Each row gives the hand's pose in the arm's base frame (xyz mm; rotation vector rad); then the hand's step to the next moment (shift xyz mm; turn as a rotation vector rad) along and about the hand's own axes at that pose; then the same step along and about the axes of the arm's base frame.
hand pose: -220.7 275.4 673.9 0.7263 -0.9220 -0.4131
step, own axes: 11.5 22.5 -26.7 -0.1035 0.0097 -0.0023
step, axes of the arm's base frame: 29.1 18.9 12.2 -0.0550 0.0706 -0.0529
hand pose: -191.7 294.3 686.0 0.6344 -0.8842 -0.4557
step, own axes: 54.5 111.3 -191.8 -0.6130 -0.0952 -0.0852
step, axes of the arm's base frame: 200.1 109.0 15.2 -0.2836 0.3295 -0.4507
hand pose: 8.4 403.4 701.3 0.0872 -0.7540 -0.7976
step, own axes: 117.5 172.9 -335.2 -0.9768 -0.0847 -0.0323
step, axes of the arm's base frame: 375.4 -24.1 -120.8 -0.4770 0.5934 -0.6187
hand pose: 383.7 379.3 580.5 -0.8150 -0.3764 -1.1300
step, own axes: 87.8 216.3 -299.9 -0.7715 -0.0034 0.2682
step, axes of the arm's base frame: 193.2 -238.0 -224.6 -0.2819 0.6974 -0.3184
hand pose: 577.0 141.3 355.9 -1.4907 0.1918 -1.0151
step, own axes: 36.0 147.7 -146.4 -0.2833 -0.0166 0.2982
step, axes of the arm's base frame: -12.7 -163.0 -133.5 0.0243 0.4042 -0.0740
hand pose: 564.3 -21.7 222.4 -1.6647 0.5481 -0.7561
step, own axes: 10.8 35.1 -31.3 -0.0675 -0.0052 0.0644
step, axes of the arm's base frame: -14.1 -36.4 -28.3 0.0009 0.0921 -0.0156
